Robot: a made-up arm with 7 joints.
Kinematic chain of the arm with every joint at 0, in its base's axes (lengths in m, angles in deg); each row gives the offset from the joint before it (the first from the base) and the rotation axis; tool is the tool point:
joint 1: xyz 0 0 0.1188 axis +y
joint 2: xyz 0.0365 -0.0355 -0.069 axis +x
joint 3: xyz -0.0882 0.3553 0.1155 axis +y
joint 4: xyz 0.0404 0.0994 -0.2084 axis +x
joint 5: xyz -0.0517 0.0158 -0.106 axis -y
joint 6: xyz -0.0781 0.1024 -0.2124 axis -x
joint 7: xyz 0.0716 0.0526 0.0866 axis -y
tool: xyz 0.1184 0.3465 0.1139
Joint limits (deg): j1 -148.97..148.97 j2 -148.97..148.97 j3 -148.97..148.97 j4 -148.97..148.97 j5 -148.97..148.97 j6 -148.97..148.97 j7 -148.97..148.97
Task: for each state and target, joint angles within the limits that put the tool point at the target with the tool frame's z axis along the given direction. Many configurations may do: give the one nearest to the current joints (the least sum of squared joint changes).
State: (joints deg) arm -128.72 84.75 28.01 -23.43 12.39 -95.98 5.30
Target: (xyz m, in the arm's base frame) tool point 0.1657 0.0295 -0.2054 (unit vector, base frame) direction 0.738 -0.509 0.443
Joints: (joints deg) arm -141.92 80.41 80.21 6.32 -28.29 -109.72 17.33
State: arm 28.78 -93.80 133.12 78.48 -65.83 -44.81 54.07
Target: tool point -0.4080 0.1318 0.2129 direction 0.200 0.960 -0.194
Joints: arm 76.89 -101.91 144.06 117.15 -24.26 -58.19 63.86
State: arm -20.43 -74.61 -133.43 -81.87 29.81 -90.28 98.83
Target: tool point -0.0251 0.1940 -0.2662 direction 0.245 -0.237 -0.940
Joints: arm 11.91 -53.18 -110.39 -55.77 -12.29 -112.80 118.72
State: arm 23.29 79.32 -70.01 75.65 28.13 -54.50 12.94
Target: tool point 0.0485 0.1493 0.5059 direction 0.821 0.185 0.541
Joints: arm -25.74 71.99 -100.64 82.20 73.07 -76.85 22.60
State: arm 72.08 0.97 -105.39 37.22 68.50 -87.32 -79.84
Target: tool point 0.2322 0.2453 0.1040 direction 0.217 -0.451 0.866
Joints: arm 68.16 14.90 -112.72 18.53 36.16 -123.48 -79.65
